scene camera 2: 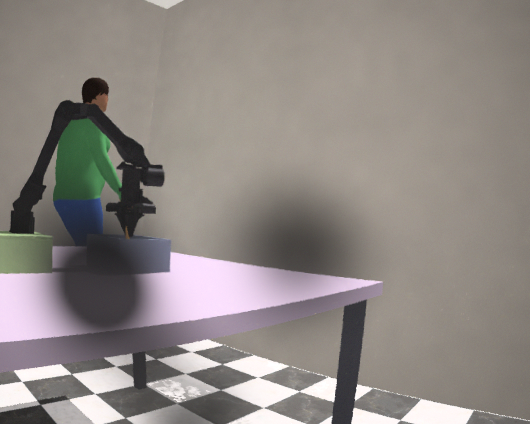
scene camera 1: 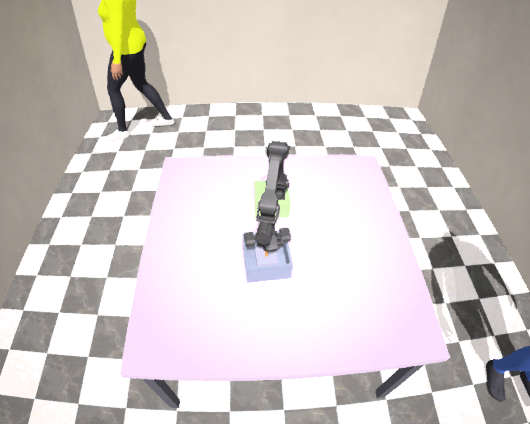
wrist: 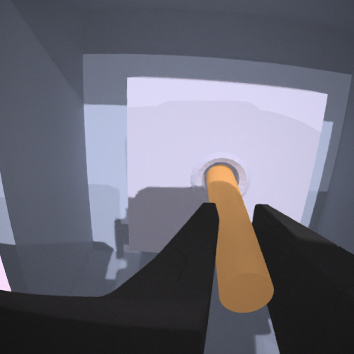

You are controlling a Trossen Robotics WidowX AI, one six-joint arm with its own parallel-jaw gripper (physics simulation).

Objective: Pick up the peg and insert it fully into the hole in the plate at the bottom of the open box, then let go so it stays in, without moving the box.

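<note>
The orange peg is held between the fingers of my gripper, which is shut on it. In the wrist view the peg's far end overlaps the hole in the pale plate and hides most of it. I cannot tell whether the tip is inside the hole or just above it. The plate lies at the bottom of the open blue-grey box. My fingertips are near the height of the box's rim.
A green box stands on the pink table, between the arm's base and the blue-grey box. The box walls surround the plate on its sides. People stand or walk on the floor around the table.
</note>
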